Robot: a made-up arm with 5 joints.
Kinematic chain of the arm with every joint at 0, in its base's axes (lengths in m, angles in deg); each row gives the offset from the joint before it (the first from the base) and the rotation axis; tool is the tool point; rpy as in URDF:
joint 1: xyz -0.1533 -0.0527 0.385 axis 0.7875 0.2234 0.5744
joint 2: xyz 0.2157 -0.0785 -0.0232 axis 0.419 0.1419 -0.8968
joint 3: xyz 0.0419 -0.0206 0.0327 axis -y
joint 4: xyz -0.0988 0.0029 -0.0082 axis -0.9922 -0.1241 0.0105
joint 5: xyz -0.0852 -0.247 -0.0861 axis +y
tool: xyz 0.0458 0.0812 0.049 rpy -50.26 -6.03 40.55
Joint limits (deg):
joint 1: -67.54..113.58
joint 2: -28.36..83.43
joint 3: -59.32..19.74
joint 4: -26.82..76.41
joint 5: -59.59..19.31
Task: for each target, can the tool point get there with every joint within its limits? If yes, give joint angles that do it. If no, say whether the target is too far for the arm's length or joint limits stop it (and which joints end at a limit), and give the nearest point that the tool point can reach.
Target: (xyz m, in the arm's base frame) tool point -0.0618 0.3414 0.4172
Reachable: no: joint limits stop it (at a limit: joint 1, joint 2, joint 3, joint 4, joint 5) | nearest point -0.0690 0.2936 0.2673 | short by 0.157 m
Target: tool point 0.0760 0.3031 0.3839
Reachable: no: joint limits stop it (at a limit: joint 1, joint 2, joint 3, joint 5) | nearest point -0.0025 0.2619 0.2406 | short by 0.169 m
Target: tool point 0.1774 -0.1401 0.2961
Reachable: yes | joints 75.92 30.15 -47.22 61.10 -43.40
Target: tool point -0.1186 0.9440 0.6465
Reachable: no: too far | nearest point -0.0690 0.2936 0.2673 | short by 0.755 m
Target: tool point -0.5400 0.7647 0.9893
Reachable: no: too far | nearest point -0.2020 0.0075 0.6426 | short by 0.899 m
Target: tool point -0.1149 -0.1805 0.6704
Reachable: yes | joints -37.57 21.54 -31.26 60.48 -24.35
